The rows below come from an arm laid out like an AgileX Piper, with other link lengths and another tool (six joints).
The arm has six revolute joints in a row. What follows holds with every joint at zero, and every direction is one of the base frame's. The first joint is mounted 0.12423 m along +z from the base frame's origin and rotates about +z. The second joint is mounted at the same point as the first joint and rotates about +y. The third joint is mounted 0.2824 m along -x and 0.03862 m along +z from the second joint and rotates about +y. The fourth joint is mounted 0.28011 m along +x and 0.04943 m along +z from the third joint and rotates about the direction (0.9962, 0, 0.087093). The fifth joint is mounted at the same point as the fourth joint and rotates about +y. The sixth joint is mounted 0.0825 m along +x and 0.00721 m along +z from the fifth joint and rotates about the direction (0.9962, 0, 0.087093). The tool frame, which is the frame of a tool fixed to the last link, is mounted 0.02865 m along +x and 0.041 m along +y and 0.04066 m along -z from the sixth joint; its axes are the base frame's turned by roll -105.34, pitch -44.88 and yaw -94.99 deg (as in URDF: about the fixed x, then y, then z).
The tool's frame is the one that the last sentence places.
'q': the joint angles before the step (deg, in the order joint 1, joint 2, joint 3, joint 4, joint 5, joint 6). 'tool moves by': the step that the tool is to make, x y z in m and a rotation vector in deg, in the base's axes. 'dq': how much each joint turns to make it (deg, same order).
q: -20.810, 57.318, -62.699, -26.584, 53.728, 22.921
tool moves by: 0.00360, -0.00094, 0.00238, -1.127, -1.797, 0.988
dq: 0.001, 0.001, 0.001, -0.232, -2.330, 0.002
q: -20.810, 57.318, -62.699, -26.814, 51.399, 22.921
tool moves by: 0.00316, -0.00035, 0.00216, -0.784, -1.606, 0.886
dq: 0.001, 0.000, -0.001, 0.000, -1.994, -0.001
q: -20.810, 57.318, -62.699, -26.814, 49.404, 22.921
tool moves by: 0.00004, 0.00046, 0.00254, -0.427, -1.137, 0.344
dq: 0.000, -0.378, 0.001, 0.000, -0.900, 0.103
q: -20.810, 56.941, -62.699, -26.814, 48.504, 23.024
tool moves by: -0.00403, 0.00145, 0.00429, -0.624, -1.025, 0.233
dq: -0.002, -1.069, 0.001, 0.003, -0.223, -0.259
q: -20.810, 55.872, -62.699, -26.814, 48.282, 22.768
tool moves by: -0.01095, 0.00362, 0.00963, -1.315, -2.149, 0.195
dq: 0.002, -2.626, 0.001, -0.117, 0.000, -0.441
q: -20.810, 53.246, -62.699, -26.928, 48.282, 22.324
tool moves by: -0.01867, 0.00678, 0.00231, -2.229, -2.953, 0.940
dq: 0.001, -5.075, 2.822, -0.321, -1.696, -0.626
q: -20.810, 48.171, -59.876, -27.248, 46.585, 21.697
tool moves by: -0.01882, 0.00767, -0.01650, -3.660, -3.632, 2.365
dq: -0.003, -7.092, 7.544, -1.230, -5.894, -0.198
